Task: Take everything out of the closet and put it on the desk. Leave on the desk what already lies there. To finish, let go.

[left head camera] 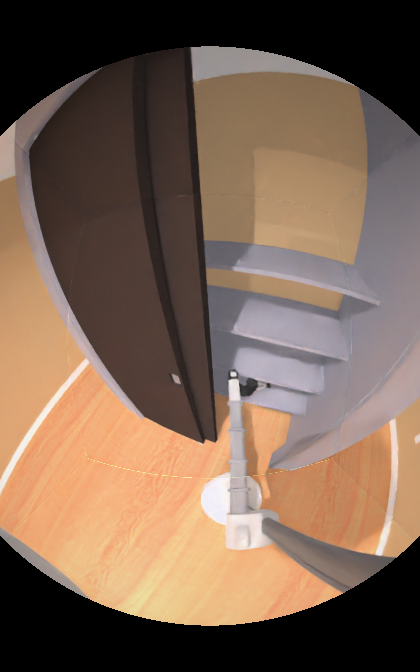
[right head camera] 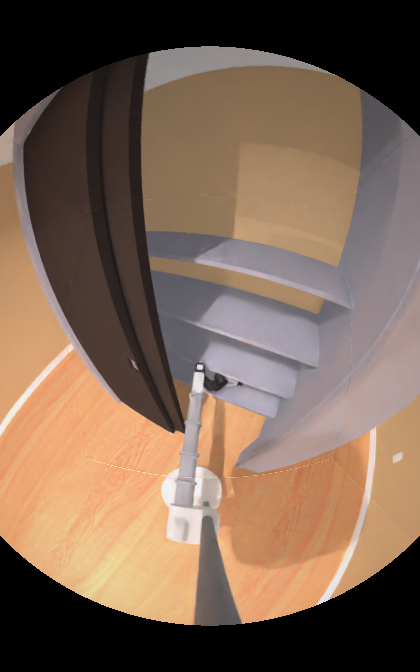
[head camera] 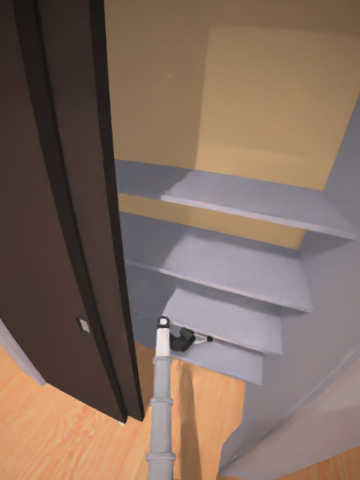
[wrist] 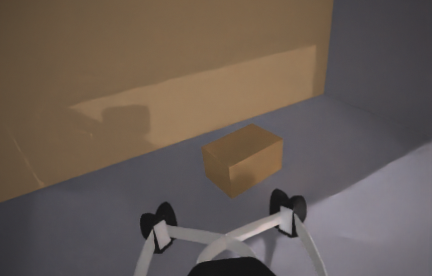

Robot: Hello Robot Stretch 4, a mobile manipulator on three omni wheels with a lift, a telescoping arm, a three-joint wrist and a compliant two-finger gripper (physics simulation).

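Places are measured from the robot's base along level axes (x ahead, y left, z up), in millimetres.
Pixels of known places: gripper, fingertip midpoint: (wrist: 222,211).
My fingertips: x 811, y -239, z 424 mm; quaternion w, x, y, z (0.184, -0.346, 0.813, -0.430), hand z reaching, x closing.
Note:
Behind a point stands the place of what it marks.
A brown box (wrist: 243,161) @(y -309, x 840, z 427 mm) lies on a grey closet shelf (wrist: 350,220) @(y -340, x 719, z 379 mm) near the back wall in the wrist view. My gripper (wrist: 222,211) @(y -239, x 811, z 424 mm) is open, its two black fingertips wide apart with nothing between them. The box is ahead of the fingertips, a little to the right of their middle, and apart from them. In the head view the gripper (head camera: 204,339) reaches in at one of the lower closet shelves, and the box does not show there. The desk does not show in these views.
A dark brown sliding door (head camera: 60,210) @(y 214, x 473, z 1347 mm) (left head camera: 115,260) (right head camera: 65,240) covers the left side of the closet. Shelves (head camera: 240,202) @(y -229, x 691, z 1294 mm) (left head camera: 300,274) (right head camera: 280,265) are stacked above the gripper. A grey side wall (head camera: 320,320) @(y -494, x 457, z 1009 mm) bounds the closet on the right.

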